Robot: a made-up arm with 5 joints. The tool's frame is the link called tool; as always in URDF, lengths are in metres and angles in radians. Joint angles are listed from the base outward.
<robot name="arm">
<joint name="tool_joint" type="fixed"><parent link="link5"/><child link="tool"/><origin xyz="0 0 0" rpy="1.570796 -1.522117 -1.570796"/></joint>
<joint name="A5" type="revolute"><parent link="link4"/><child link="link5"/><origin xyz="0.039 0.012 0" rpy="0 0 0"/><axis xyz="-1 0 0"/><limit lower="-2.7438" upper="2.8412"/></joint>
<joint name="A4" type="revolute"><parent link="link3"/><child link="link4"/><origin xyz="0.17 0 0.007" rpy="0 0 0"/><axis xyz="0 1 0"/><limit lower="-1.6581" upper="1.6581"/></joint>
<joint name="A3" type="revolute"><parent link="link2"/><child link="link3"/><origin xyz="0.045 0 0.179" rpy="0 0 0"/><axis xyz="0 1 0"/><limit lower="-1.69" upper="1.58"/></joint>
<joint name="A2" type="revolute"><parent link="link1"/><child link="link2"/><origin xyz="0.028 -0.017 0.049" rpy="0 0 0"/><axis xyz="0 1 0"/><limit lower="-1.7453" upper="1.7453"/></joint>
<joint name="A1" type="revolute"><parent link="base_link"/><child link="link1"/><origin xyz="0.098 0 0.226" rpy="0 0 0"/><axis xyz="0 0 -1"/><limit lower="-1.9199" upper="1.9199"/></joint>
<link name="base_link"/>
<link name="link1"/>
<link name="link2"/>
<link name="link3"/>
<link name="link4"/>
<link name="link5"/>
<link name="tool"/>
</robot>
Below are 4 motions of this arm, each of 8 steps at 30 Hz.
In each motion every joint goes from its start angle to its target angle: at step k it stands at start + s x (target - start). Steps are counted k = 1, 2, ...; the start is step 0. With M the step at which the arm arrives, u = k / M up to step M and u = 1 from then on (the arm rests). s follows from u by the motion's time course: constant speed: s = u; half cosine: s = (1 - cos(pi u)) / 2; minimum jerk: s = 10 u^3 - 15 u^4 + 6 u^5.
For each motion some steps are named. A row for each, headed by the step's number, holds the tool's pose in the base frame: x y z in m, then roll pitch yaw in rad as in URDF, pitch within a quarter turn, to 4 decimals.
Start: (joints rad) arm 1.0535 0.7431 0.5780 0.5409 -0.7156
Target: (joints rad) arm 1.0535 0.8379 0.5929 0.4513 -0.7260
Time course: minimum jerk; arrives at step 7
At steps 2, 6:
2: 0.2017 -0.1924 0.1732 -0.2069 0.2105 -1.8412
6: 0.1976 -0.1851 0.1573 -0.2210 0.2204 -1.8525

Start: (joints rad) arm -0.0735 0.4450 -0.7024 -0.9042 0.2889
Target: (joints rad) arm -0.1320 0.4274 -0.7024 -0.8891 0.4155
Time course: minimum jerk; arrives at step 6
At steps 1, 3, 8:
1: 0.4211 0.0195 0.5032 -3.0369 -0.3962 2.9514
3: 0.4189 0.0281 0.5055 -3.0131 -0.3883 2.9155
8: 0.4162 0.0372 0.5080 -2.9883 -0.3782 2.8774

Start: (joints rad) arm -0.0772 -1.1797 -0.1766 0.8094 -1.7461
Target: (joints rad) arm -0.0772 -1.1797 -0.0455 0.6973 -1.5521
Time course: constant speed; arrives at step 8
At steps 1, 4, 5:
1: 0.0437 -0.0092 0.5721 2.1243 0.1705 -1.3891
4: 0.0520 -0.0086 0.5701 2.1118 0.1090 -1.4283
5: 0.0547 -0.0084 0.5694 2.1081 0.0883 -1.4411

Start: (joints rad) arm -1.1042 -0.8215 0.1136 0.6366 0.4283
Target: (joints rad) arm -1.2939 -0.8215 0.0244 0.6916 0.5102
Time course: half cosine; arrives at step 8
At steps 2, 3, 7, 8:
2: 0.1406 0.0789 0.5503 -1.7685 -1.1722 2.8853
3: 0.1374 0.0786 0.5523 -1.7761 -1.1582 2.9221
7: 0.1254 0.0760 0.5600 -1.8029 -1.1015 3.0652
8: 0.1247 0.0757 0.5605 -1.8043 -1.0982 3.0733

